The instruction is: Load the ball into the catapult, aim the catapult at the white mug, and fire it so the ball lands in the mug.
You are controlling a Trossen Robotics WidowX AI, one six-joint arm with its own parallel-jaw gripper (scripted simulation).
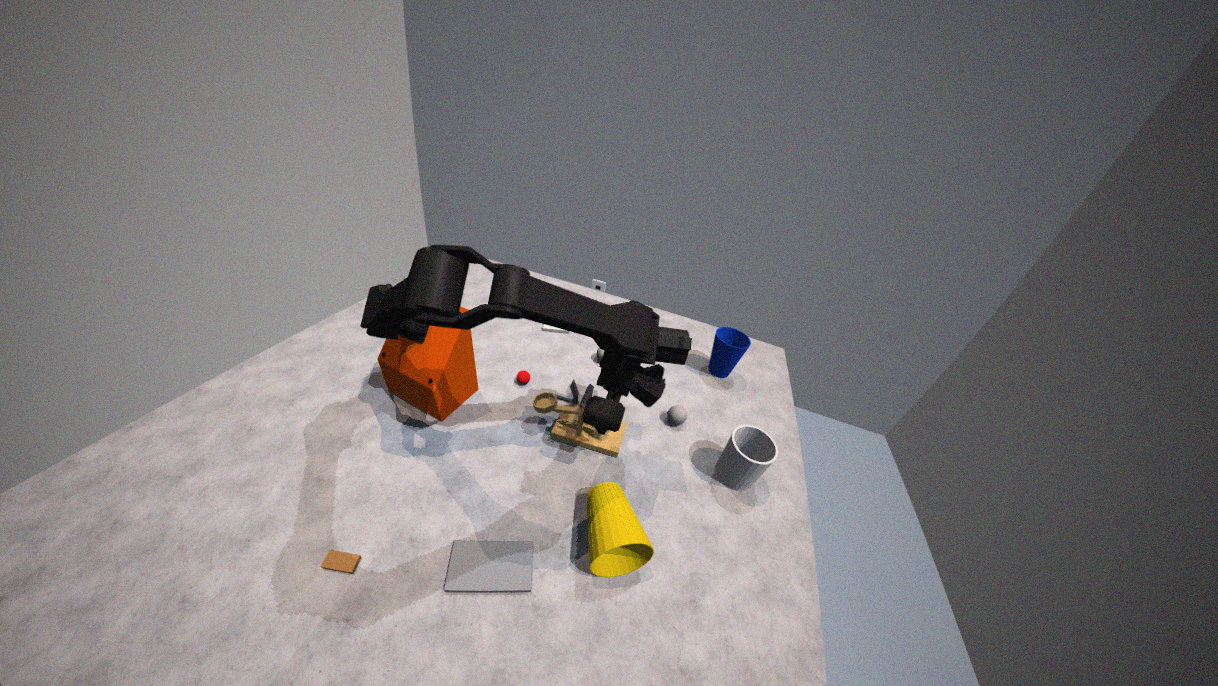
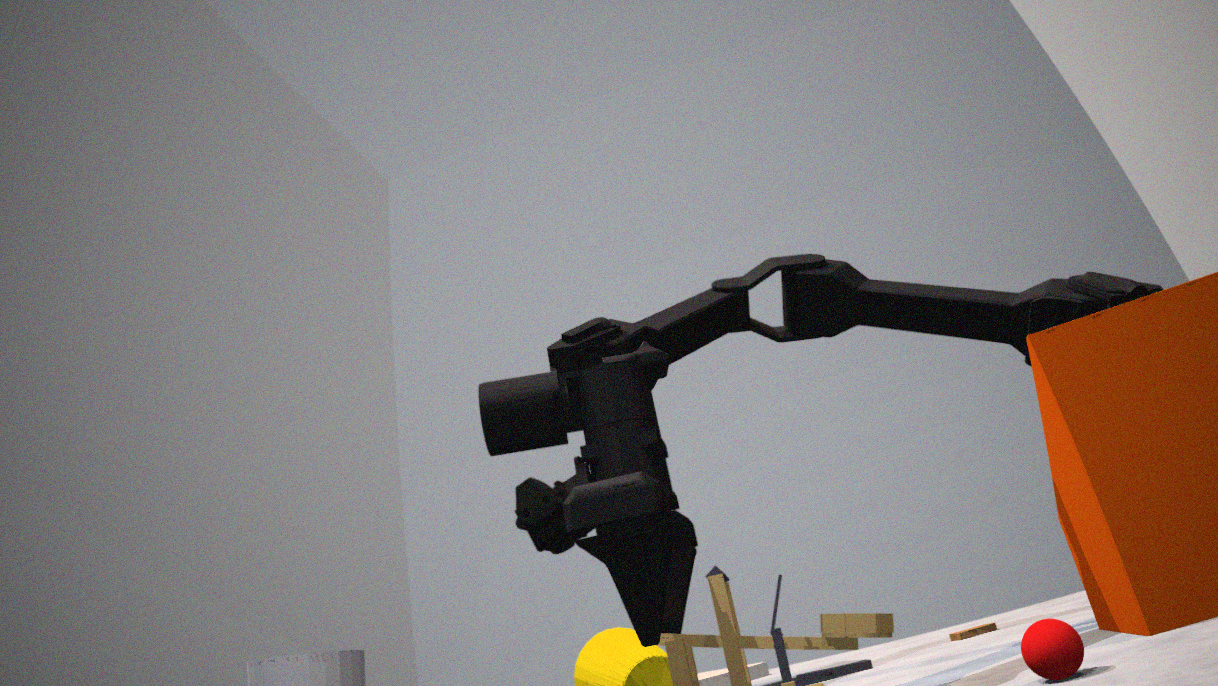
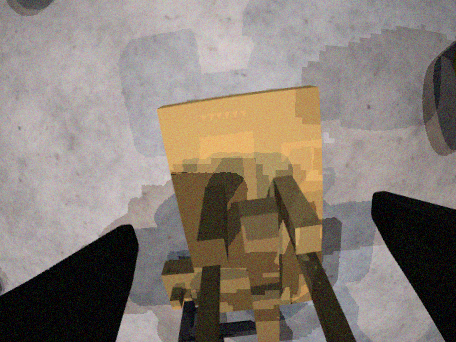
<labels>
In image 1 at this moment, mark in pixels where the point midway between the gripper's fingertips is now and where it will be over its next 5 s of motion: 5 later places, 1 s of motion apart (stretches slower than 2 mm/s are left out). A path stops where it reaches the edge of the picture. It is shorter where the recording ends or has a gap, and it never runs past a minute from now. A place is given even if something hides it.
My gripper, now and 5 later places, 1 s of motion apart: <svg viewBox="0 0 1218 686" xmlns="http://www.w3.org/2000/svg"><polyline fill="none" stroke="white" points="607,415 603,425 606,420 608,402 567,360 524,369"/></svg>
</labels>
